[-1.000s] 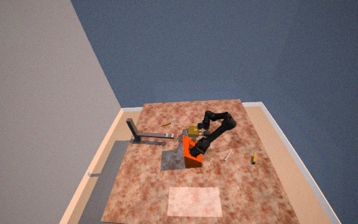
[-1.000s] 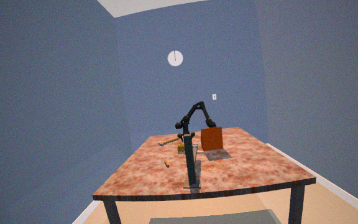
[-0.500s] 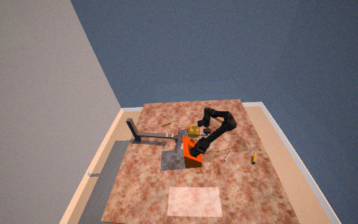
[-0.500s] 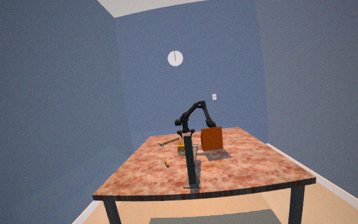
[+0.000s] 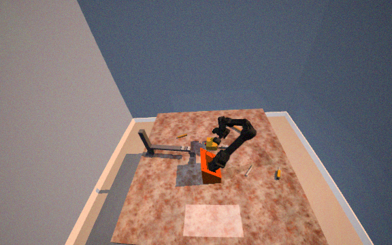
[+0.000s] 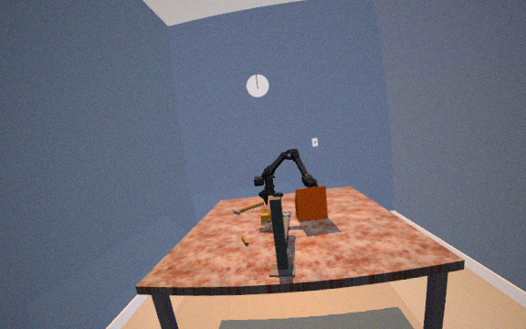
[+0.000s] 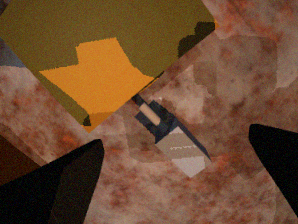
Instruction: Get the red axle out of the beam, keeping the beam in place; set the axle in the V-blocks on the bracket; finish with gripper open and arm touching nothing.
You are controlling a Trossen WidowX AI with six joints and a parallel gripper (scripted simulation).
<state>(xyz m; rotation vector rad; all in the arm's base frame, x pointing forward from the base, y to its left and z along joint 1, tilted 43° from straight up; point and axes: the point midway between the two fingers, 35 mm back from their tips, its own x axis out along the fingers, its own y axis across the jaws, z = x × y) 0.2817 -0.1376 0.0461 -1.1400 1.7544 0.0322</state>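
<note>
Now: gripper tip 8 cm to the right of the yellow beam, 4 cm above it and 2 cm short of it. The rest, counted from my gripper tip: grey rod: 27 cm behind, 18 cm to the right, 6 cm below.
</note>
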